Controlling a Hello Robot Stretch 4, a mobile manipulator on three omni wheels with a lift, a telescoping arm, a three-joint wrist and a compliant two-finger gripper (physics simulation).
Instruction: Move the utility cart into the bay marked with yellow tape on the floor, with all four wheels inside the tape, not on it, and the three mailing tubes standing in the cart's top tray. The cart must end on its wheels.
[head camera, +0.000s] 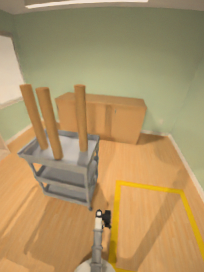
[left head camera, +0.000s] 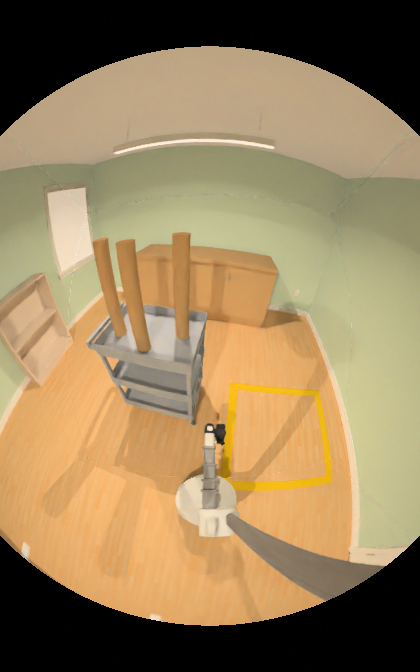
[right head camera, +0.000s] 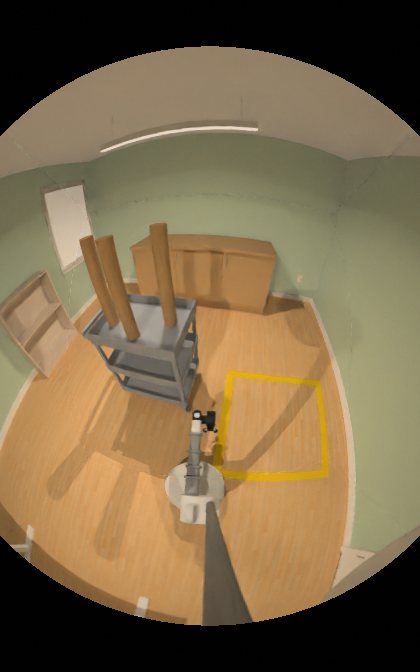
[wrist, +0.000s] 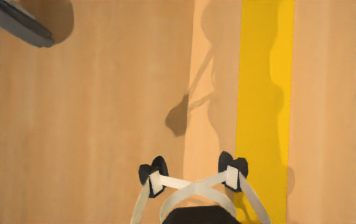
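Observation:
The grey three-tier utility cart (head camera: 70, 144) (left head camera: 162, 330) (right head camera: 148, 320) stands upright, left of the yellow-tape bay (head camera: 150, 187) (left head camera: 324, 440) (right head camera: 323, 430) and outside it. Three brown mailing tubes stand in its top tray: the left tube (head camera: 34, 117) (left head camera: 109, 287) (right head camera: 98, 280), middle tube (head camera: 50, 122) (left head camera: 133, 295) (right head camera: 117, 287) and right tube (head camera: 80, 117) (left head camera: 181, 285) (right head camera: 163, 275). My gripper (head camera: 104, 218) (left head camera: 218, 434) (right head camera: 207, 422) (wrist: 192, 166) is open and empty, near the cart's near right corner, beside the left tape strip (wrist: 262, 100). Not all wheels show.
A wooden cabinet (head camera: 127, 120) (left head camera: 250, 290) (right head camera: 250, 280) stands behind the cart at the back wall. A low bookshelf (left head camera: 36, 330) (right head camera: 42, 327) stands at the left wall. The right wall (left head camera: 385, 375) runs close beyond the bay. A dark grey rounded part (wrist: 27, 25) shows at the wrist view's upper left.

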